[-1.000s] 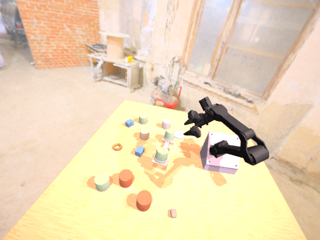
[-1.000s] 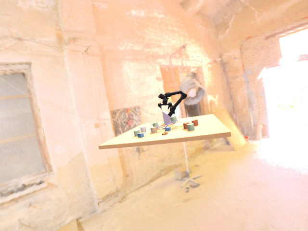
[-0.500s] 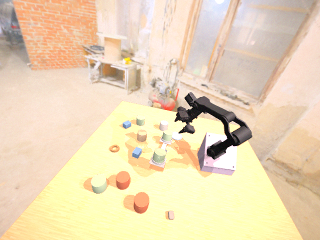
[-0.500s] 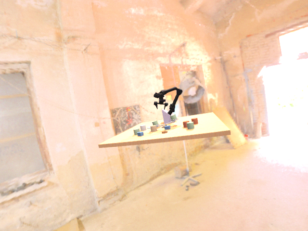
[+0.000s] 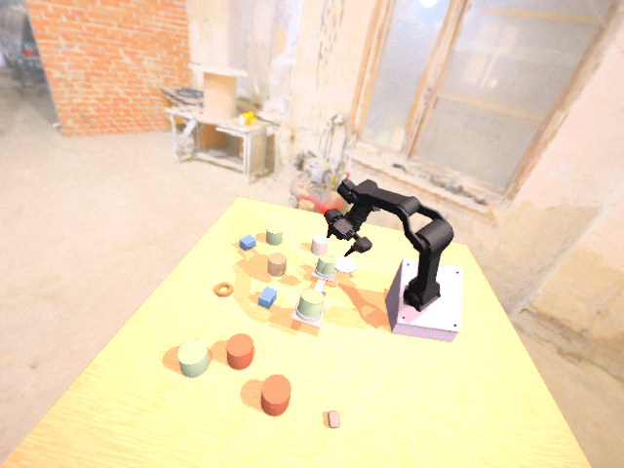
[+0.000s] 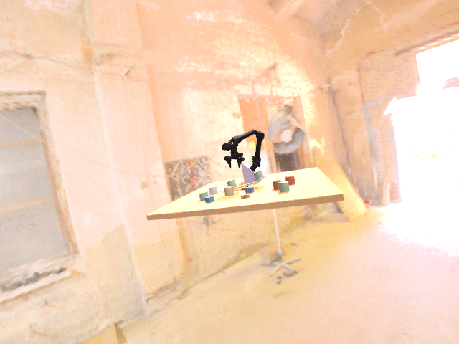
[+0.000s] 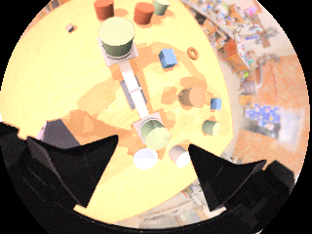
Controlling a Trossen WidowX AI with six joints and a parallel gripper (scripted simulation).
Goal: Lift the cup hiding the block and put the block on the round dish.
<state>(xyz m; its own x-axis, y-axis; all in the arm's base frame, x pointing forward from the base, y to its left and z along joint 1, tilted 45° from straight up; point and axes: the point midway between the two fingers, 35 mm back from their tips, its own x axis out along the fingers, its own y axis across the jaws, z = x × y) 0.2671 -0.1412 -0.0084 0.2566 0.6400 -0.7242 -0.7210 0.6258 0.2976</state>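
Now: the pale teal block 10 mm ahead of my gripper tip, 50 mm to the right of it and 150 mm below it. From my gripper tip the other things lie so: round white dish (70 mm behind, 150 mm to the right, 190 mm below); small balance (40 mm ahead, 80 mm to the left, 170 mm below).
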